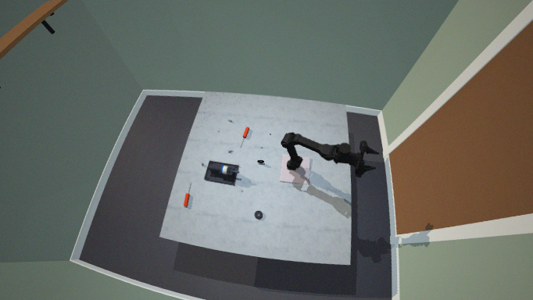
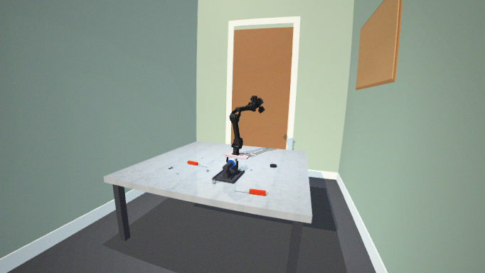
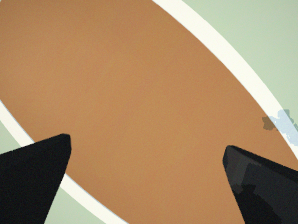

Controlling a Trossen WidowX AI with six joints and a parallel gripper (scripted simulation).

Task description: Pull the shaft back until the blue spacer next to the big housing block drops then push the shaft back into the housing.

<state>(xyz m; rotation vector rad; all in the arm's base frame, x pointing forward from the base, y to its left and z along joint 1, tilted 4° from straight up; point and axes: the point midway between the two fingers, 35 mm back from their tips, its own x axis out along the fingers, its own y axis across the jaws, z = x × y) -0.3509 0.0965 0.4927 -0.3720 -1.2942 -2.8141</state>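
Right now the baseplate is 910 mm ahead of my gripper tip, 30 mm to the right of it and 440 mm below it.
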